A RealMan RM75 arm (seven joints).
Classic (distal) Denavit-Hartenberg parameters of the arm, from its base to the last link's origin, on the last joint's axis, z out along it. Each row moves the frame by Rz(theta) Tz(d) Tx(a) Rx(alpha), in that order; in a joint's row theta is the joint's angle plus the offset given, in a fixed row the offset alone. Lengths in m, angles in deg.
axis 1: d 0.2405  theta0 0  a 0  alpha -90
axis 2: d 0  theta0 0  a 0  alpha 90
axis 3: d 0.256  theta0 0  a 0  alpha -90
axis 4: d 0  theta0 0  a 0  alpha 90
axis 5: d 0.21  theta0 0  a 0  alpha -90
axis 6: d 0  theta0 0  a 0  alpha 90
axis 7: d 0.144  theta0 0  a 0  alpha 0
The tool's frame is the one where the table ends.
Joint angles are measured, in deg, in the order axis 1, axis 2, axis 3, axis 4, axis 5, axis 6, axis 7. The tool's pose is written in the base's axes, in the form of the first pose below.
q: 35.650 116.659 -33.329 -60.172 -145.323 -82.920 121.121
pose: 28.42, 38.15, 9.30, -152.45, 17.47, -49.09
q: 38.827 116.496 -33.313 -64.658 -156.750 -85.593 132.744
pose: 27.93, 38.67, 11.02, -147.77, 14.54, -57.56
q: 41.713 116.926 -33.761 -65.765 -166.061 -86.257 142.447
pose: 27.66, 39.15, 11.49, -143.67, 14.01, -65.41
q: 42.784 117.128 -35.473 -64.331 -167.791 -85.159 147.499
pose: 27.30, 39.66, 10.77, -143.36, 14.62, -68.60
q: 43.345 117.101 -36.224 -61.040 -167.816 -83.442 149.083
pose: 27.52, 39.93, 9.60, -144.45, 14.28, -70.33
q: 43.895 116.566 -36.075 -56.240 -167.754 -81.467 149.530
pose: 28.28, 39.99, 8.40, -145.96, 13.51, -72.37
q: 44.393 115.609 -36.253 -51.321 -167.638 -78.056 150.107
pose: 29.16, 40.32, 7.61, -146.15, 13.68, -73.67
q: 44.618 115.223 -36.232 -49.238 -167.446 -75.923 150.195
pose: 29.53, 40.59, 7.35, -145.93, 14.31, -73.79
